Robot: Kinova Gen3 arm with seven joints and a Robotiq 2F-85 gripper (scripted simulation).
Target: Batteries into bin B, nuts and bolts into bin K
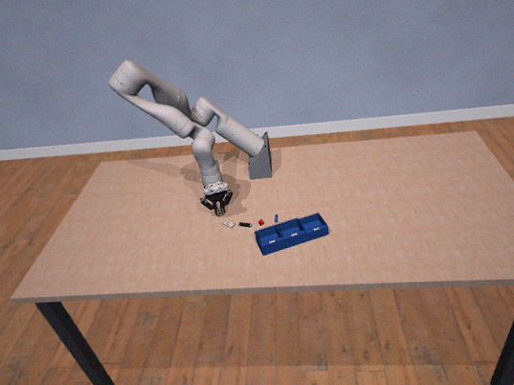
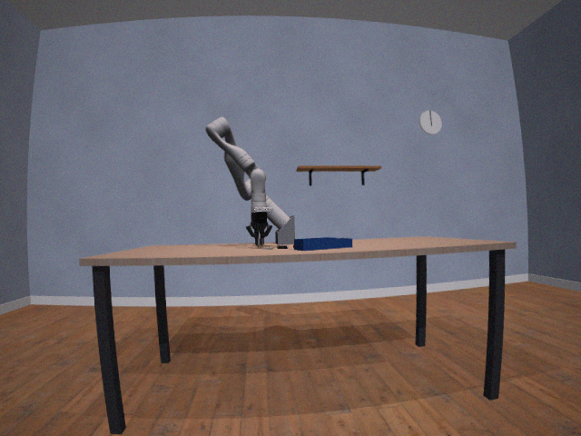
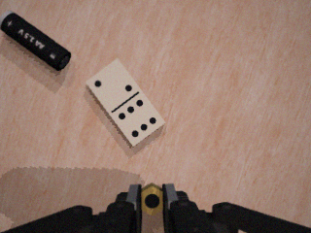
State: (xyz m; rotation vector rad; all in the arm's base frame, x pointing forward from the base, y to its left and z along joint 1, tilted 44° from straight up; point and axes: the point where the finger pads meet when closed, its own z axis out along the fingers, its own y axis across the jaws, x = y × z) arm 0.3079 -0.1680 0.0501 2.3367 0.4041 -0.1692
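Now: the blue bin 150 mm ahead of my hand, 280 mm to the left of it and 10 mm below it. Round my hand: brass nut: 20 mm below; then white domino: 50 mm ahead, 30 mm to the left, 30 mm below; then black battery: 70 mm ahead, 100 mm to the left, 20 mm below.
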